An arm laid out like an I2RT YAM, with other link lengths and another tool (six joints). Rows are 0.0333 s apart.
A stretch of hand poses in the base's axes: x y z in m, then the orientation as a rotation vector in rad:
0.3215, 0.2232, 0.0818, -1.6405, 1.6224, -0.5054
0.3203, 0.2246, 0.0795, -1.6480, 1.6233, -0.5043
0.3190, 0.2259, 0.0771, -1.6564, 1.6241, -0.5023
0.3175, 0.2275, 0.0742, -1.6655, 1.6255, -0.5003
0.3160, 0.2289, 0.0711, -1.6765, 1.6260, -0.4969
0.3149, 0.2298, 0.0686, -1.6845, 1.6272, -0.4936
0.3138, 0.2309, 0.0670, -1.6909, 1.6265, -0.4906
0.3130, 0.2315, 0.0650, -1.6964, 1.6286, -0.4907
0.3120, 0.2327, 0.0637, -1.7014, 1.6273, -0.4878
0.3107, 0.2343, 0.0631, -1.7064, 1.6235, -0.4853
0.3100, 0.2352, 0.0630, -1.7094, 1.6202, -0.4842
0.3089, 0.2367, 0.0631, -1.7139, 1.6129, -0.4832
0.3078, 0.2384, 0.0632, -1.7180, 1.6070, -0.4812
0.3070, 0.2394, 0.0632, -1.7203, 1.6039, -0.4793
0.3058, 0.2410, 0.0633, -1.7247, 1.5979, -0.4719
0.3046, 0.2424, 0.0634, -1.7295, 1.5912, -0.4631
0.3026, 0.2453, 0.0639, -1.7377, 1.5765, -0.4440
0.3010, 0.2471, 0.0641, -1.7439, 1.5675, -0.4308
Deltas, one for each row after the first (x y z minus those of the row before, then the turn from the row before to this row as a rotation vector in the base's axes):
-0.0012, 0.0014, -0.0023, -0.0043, 0.0047, 0.0028
-0.0013, 0.0013, -0.0024, -0.0043, 0.0054, 0.0035
-0.0015, 0.0016, -0.0029, -0.0049, 0.0062, 0.0033
-0.0015, 0.0014, -0.0031, -0.0051, 0.0071, 0.0051
-0.0011, 0.0009, -0.0025, -0.0034, 0.0060, 0.0034
-0.0011, 0.0011, -0.0016, -0.0022, 0.0039, 0.0039
-0.0008, 0.0006, -0.0020, -0.0040, 0.0039, 0.0008
-0.0010, 0.0012, -0.0013, -0.0012, 0.0029, 0.0036
-0.0013, 0.0016, -0.0006, -0.0010, 0.0012, 0.0050
-0.0007, 0.0009, -0.0001, -0.0006, -0.0001, 0.0035
-0.0011, 0.0015, 0.0001, -0.0009, -0.0018, 0.0065
-0.0011, 0.0017, 0.0001, -0.0003, -0.0007, 0.0058
-0.0008, 0.0010, 0.0000, 0.0002, 0.0001, 0.0034
-0.0012, 0.0016, 0.0001, 0.0027, 0.0017, 0.0077
-0.0012, 0.0014, 0.0001, 0.0033, 0.0021, 0.0087
-0.0020, 0.0029, 0.0005, 0.0086, 0.0035, 0.0181
-0.0016, 0.0018, 0.0002, 0.0053, 0.0034, 0.0120

